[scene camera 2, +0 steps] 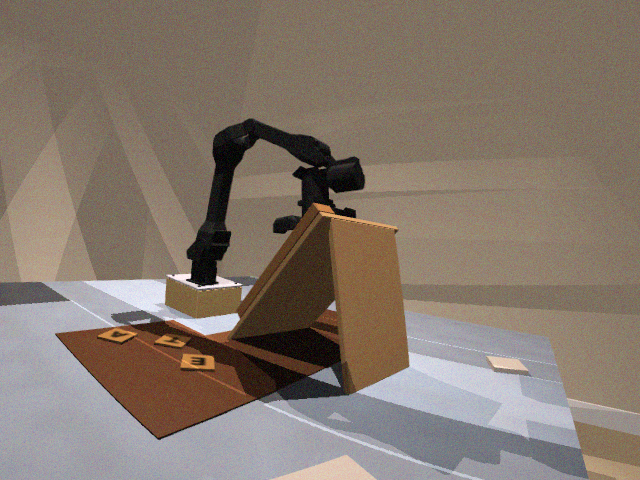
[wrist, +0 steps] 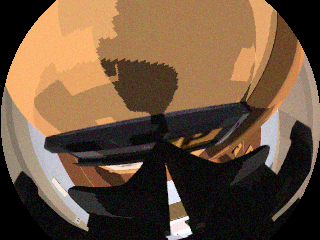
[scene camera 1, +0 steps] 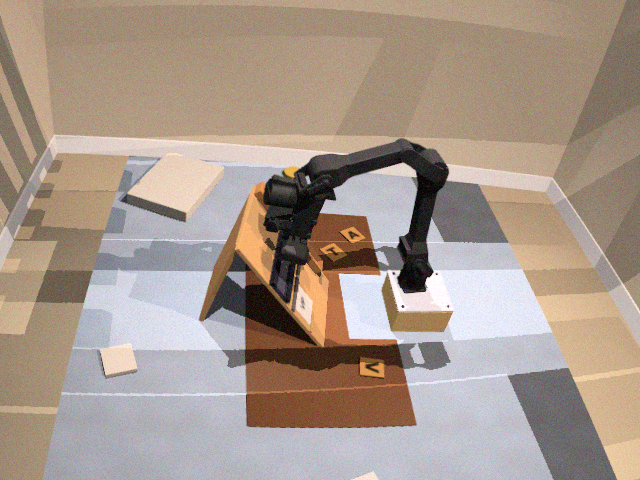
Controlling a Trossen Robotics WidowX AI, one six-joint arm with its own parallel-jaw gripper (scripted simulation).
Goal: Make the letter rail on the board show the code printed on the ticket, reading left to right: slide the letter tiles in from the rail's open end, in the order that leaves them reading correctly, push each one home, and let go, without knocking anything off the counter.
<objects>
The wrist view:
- my gripper: 161, 146
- sloping wooden board: 106, 88
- brown mat: 89, 176
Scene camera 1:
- my gripper: 286, 257
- pale slab: 176, 185
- pale square: 119, 360
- sloping wooden board: 259, 248
</objects>
